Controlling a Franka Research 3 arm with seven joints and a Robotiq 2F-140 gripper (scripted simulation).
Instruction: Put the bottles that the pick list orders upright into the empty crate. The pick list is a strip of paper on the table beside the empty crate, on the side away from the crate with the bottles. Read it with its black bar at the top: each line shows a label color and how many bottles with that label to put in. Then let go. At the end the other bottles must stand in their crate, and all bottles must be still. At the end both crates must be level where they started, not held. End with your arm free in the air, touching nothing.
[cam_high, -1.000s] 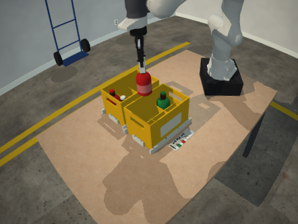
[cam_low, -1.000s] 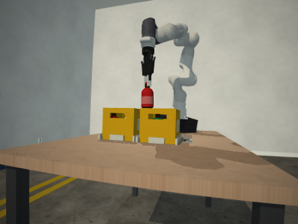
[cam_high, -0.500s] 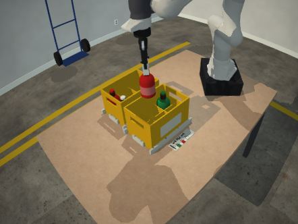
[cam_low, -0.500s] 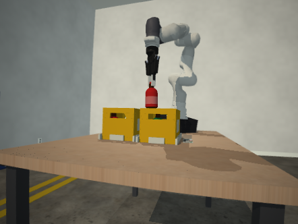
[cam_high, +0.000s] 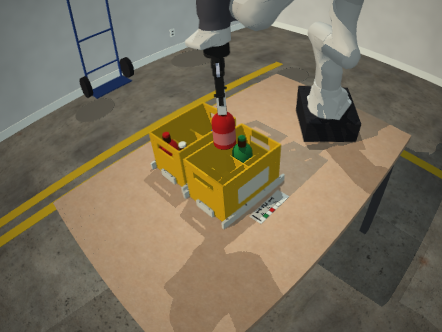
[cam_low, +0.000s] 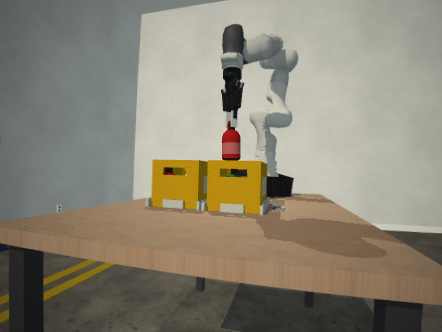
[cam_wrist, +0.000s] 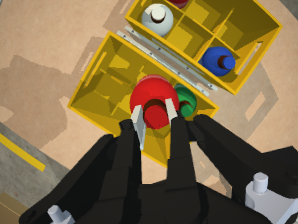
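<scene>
The red-label bottle is 8 cm below my hand. From my hand the other things lie so: white-capped bottle: 9 cm ahead, 12 cm to the right, 26 cm below; then blue-label bottle: 8 cm behind, 15 cm to the right, 26 cm below; then green bottle: 8 cm behind, 1 cm to the right, 26 cm below.
</scene>
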